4 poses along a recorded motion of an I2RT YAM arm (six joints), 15 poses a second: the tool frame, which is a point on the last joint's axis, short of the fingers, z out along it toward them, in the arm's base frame.
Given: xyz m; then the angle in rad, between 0 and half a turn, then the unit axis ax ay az.
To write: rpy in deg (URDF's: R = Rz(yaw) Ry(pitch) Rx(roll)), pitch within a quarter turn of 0, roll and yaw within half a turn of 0; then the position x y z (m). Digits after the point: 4 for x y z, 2 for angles.
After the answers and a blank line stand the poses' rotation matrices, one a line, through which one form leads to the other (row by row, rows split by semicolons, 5 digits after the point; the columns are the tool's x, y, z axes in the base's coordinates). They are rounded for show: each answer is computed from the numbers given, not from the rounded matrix.
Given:
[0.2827, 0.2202, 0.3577, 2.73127, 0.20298, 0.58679, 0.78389]
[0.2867, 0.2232, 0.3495, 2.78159, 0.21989, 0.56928, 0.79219]
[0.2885, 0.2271, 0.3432, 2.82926, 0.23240, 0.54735, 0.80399]
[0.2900, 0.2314, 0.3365, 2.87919, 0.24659, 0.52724, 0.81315]
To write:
[74.83, -4.07, 147.15, 0.2827, 0.2202, 0.3577]
[73.64, -7.86, 148.24, 0.2867, 0.2232, 0.3495]
[71.57, -11.33, 149.66, 0.2885, 0.2271, 0.3432]
[69.78, -14.92, 151.13, 0.2900, 0.2314, 0.3365]

-0.83801 -0.08437 0.53909; 0.54102 -0.25693 0.80080; 0.07095 0.96274 0.26096
-0.84229 -0.03674 0.53777; 0.52140 -0.30851 0.79559; 0.13668 0.95051 0.27901
-0.84621 0.00120 0.53284; 0.49530 -0.36693 0.78742; 0.19646 0.93025 0.30991
-0.84624 0.04464 0.53093; 0.46651 -0.41932 0.77881; 0.25740 0.90674 0.33402

